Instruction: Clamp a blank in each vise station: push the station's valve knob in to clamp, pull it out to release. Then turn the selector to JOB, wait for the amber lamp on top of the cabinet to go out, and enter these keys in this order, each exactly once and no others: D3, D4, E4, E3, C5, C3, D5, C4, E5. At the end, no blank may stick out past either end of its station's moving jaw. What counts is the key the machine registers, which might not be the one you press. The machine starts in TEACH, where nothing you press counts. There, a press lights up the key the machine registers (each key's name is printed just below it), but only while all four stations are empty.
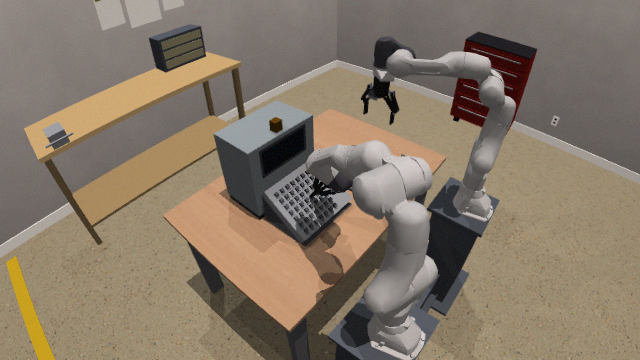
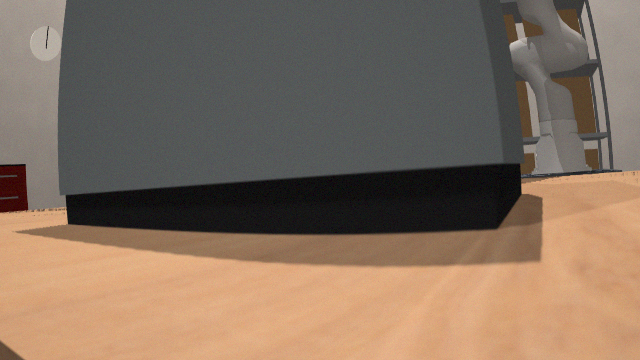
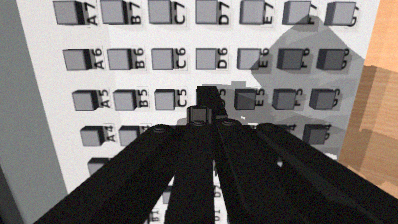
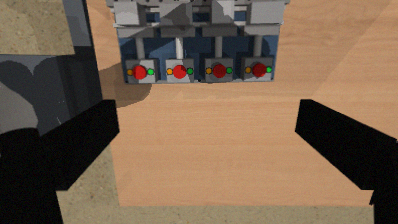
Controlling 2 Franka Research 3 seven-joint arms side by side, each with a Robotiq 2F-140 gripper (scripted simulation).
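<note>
Left gripper (image 3: 206,101), visible. Right gripper (image 4: 207,115), visible.
</note>
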